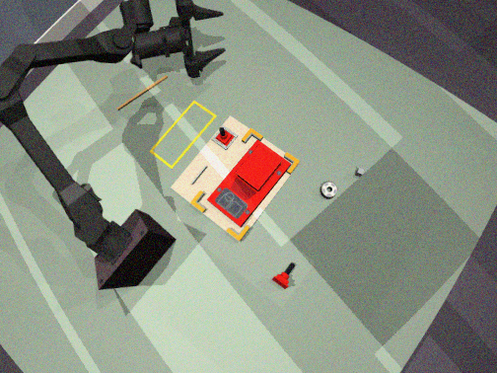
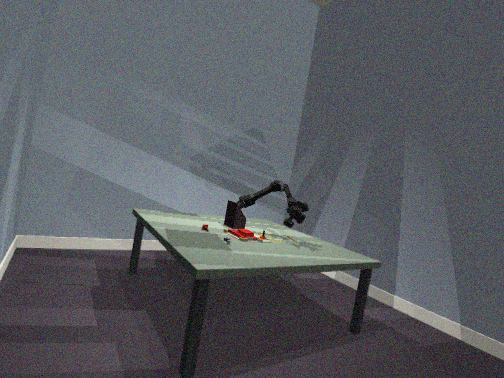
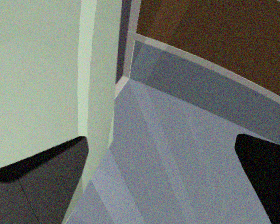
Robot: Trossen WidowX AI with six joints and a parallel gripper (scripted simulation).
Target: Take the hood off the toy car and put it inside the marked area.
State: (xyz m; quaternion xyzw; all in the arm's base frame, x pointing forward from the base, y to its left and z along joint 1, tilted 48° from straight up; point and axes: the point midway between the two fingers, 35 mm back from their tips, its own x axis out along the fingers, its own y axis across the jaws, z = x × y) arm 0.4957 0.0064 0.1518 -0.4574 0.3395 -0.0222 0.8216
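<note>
The hood lies 22 cm to the right of my gripper tip, 20 cm behind it and 15 cm below it.
</note>
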